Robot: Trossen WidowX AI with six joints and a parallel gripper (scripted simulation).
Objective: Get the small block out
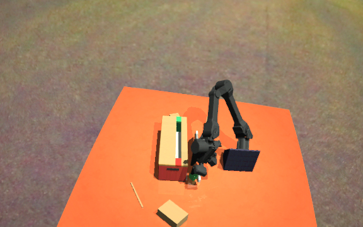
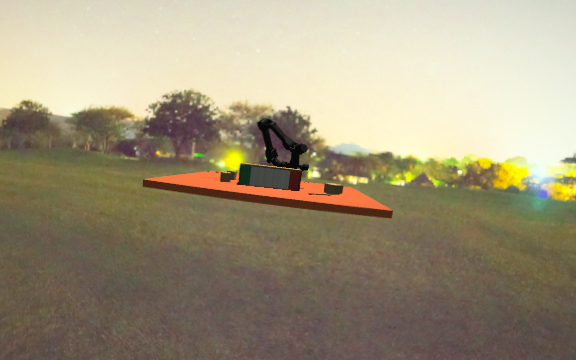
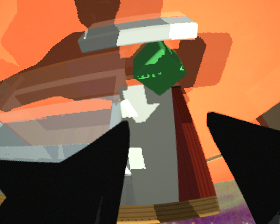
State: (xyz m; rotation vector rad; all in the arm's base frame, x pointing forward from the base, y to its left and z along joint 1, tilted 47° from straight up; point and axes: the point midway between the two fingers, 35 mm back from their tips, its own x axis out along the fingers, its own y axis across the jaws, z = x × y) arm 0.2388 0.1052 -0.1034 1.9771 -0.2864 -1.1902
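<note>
Now: gripper tip 5 cm above the green block and 2 cm past it. Also, from my gripper tip: long box (15 cm to the right, 9 cm ahead, 1 cm below); then thin tan rod (24 cm ahead, 19 cm to the left, 6 cm below).
</note>
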